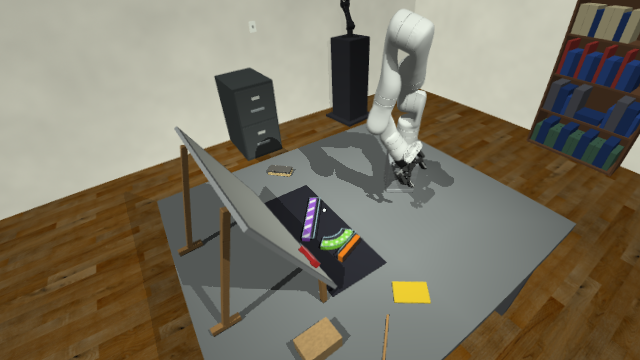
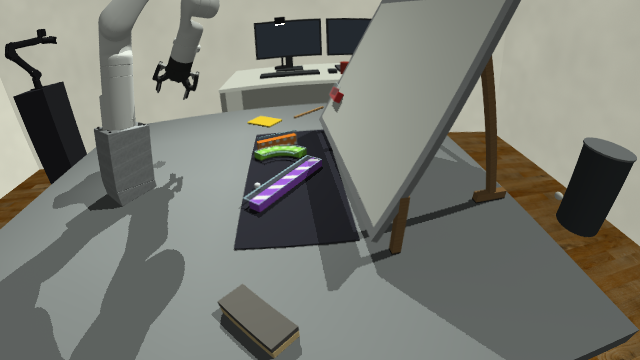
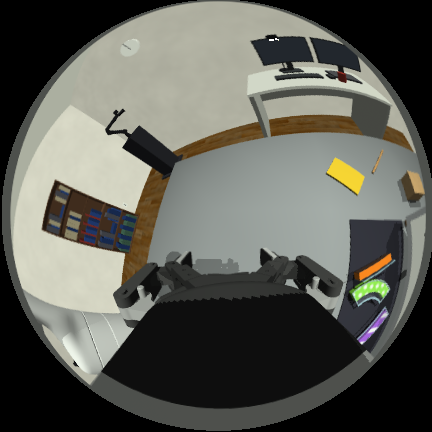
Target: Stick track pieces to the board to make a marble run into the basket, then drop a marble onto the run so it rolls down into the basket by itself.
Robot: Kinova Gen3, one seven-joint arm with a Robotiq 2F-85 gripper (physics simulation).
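Frame: origin at the arm's base, x right, y down, z ahead, level; centimetres.
Seen in the pictures: gripper, fingertip midpoint: (image 1: 418, 177) (image 2: 171, 95) (image 3: 225, 257); arm's base, link origin: (image 2: 120, 126).
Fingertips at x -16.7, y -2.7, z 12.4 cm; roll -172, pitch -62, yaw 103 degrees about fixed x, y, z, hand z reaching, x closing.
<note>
Offsets run from my fingertips to a thing's top centre. "spot": to the spot under its first point. Level surfaces: height alone.
A purple striped straight track {dy +19.6, dx +28.6, dz +33.0 cm} (image 1: 309, 220) (image 2: 285, 186) (image 3: 373, 327), a green curved track {dy +19.6, dx +11.9, dz +33.2 cm} (image 1: 336, 240) (image 2: 280, 152) (image 3: 370, 289) and an orange track {dy +16.7, dx +5.0, dz +32.9 cm} (image 1: 348, 248) (image 2: 276, 139) (image 3: 374, 266) lie on the dark mat {dy +21.7 cm} (image 1: 362, 262) (image 2: 300, 230) (image 3: 375, 235). A white marble {dy +20.1, dx +28.8, dz +25.7 cm} (image 1: 324, 210) (image 2: 257, 185) is beside the purple track. The tilted board (image 1: 240, 195) (image 2: 420, 100) bears a small red piece {spot: dy +7.3, dx +3.6, dz +52.6 cm} (image 1: 309, 256) (image 2: 336, 95) near an edge, apparently the basket. My gripper (image 1: 418, 176) (image 2: 172, 94) (image 3: 225, 257) is open and empty, above the table near the robot's base, away from the mat.
A brown-grey eraser-like block {dy +19.1, dx +68.9, dz +23.2 cm} (image 1: 280, 170) (image 2: 257, 317), a yellow sheet {dy +21.4, dx -22.6, dz +30.1 cm} (image 1: 411, 292) (image 2: 265, 121) (image 3: 346, 176), a thin stick {dy +21.3, dx -28.0, dz +49.4 cm} (image 1: 386, 335) (image 2: 308, 112) (image 3: 377, 161) and a tan block {dy +16.1, dx -15.7, dz +65.6 cm} (image 1: 318, 339) (image 3: 413, 186) lie around the mat. Wooden legs (image 1: 226, 275) (image 2: 491, 125) support the board.
</note>
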